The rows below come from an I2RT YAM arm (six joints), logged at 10 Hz.
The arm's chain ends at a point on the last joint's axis. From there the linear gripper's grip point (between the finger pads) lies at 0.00 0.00 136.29 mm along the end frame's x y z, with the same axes.
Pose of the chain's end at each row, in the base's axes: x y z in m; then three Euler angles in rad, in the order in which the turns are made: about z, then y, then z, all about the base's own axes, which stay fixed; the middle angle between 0 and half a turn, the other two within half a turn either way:
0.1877 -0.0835 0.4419 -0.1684 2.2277 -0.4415
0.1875 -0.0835 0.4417 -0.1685 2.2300 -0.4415
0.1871 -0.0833 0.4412 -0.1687 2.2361 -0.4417
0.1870 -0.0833 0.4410 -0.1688 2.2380 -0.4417
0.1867 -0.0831 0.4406 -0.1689 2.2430 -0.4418
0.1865 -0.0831 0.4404 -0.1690 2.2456 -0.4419
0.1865 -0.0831 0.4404 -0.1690 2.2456 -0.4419
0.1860 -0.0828 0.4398 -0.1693 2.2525 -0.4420
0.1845 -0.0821 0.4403 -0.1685 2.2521 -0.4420
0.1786 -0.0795 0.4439 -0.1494 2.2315 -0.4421
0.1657 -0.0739 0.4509 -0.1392 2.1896 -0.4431
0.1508 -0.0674 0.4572 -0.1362 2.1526 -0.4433
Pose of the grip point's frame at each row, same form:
0.2853 -0.1296 0.3587 -0.1684 2.2277 -0.4415
0.2849 -0.1295 0.3582 -0.1685 2.2300 -0.4415
0.2840 -0.1291 0.3571 -0.1687 2.2361 -0.4417
0.2838 -0.1291 0.3567 -0.1688 2.2380 -0.4417
0.2831 -0.1287 0.3557 -0.1689 2.2430 -0.4418
0.2827 -0.1286 0.3553 -0.1690 2.2456 -0.4419
0.2827 -0.1286 0.3553 -0.1690 2.2456 -0.4419
0.2817 -0.1281 0.3539 -0.1693 2.2525 -0.4420
0.2802 -0.1274 0.3545 -0.1685 2.2521 -0.4420
0.2759 -0.1255 0.3603 -0.1494 2.2315 -0.4421
0.2660 -0.1215 0.3718 -0.1392 2.1896 -0.4431
0.2537 -0.1162 0.3823 -0.1362 2.1526 -0.4433

